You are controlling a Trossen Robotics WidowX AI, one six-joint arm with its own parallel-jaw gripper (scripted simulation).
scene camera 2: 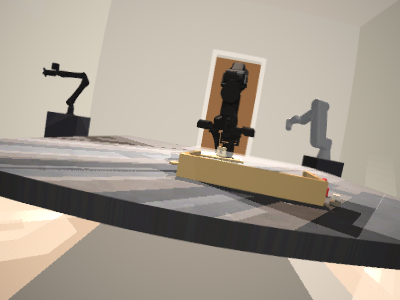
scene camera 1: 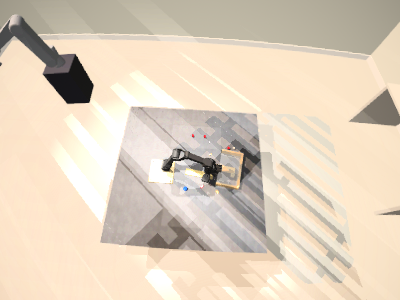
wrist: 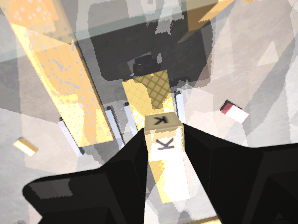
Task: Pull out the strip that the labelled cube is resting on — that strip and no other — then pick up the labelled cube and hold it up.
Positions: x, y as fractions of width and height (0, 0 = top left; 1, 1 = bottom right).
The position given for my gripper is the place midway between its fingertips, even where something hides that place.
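My gripper (scene camera 2: 0.55, 0.52) carries a labelled cube (wrist: 0.55, 0.60). In the wrist view too, my gripper (wrist: 0.54, 0.57).
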